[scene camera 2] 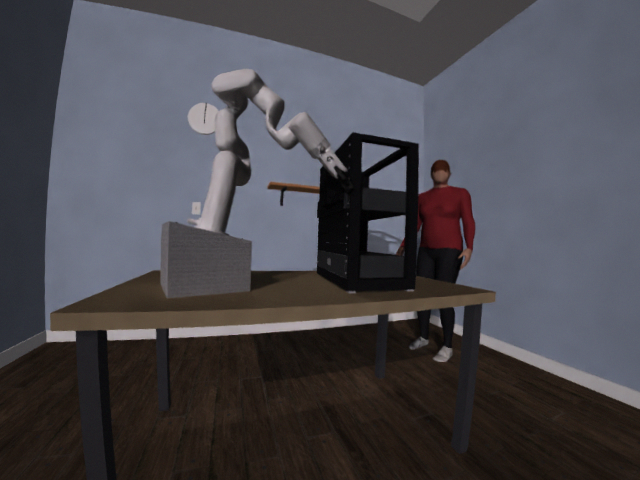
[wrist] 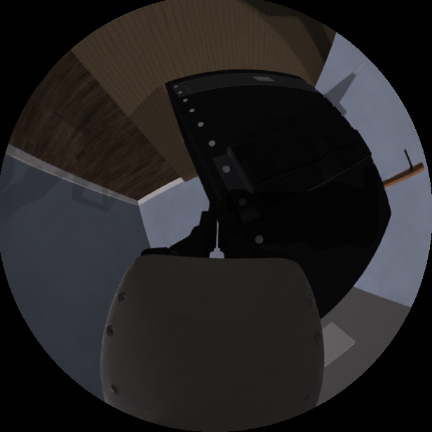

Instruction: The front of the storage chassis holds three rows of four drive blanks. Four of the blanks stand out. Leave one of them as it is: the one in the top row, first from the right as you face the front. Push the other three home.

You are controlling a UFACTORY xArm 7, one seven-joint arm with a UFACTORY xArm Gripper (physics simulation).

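There is a black rack, and both scene camera 2 and the wrist view show it to me. On the rack, [wrist: 299,178] and [scene camera 2: 338,193] are the same spot.
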